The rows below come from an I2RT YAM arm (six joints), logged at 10 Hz.
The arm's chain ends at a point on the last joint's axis. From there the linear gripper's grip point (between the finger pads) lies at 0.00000 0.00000 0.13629 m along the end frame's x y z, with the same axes.
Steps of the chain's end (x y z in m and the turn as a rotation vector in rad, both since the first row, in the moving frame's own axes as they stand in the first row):
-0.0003, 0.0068, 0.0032, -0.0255, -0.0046, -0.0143
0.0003, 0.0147, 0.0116, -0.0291, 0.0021, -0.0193
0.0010, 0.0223, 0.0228, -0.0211, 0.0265, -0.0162
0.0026, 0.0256, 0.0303, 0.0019, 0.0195, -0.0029
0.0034, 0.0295, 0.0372, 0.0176, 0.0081, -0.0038
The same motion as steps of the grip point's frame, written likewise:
-0.0009, 0.0103, 0.0032, -0.0255, -0.0046, -0.0143
0.0006, 0.0187, 0.0115, -0.0291, 0.0021, -0.0193
0.0046, 0.0251, 0.0227, -0.0211, 0.0265, -0.0162
0.0053, 0.0253, 0.0303, 0.0019, 0.0195, -0.0029
0.0045, 0.0271, 0.0372, 0.0176, 0.0081, -0.0038

